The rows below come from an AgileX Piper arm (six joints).
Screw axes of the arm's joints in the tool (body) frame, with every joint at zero. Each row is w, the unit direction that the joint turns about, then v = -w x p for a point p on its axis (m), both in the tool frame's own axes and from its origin. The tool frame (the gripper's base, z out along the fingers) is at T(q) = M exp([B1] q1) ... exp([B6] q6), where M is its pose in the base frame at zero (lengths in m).
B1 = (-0.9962, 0, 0.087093, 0, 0.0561, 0)
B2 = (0, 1, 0, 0.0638, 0, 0.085)
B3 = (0, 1, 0, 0.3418, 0, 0.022)
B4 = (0, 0, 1, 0, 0, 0)
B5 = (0, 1, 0, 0.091, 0, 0)
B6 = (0, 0, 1, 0, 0, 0)
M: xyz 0.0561 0 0.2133 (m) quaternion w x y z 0.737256 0 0.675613 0
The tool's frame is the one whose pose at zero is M.
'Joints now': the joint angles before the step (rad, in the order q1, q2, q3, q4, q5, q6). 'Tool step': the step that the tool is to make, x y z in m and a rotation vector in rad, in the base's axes. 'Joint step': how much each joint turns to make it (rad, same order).
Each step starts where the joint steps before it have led.
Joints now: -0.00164, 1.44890, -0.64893, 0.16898, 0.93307, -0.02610
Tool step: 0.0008, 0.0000, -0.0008, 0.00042, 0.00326, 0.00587
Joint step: 0.00001, 0.00611, -0.00221, -0.00002, 0.00015, -0.00590
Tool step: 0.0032, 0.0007, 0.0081, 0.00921, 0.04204, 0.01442
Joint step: 0.00003, 0.00627, -0.04345, 0.00002, 0.08095, -0.00403
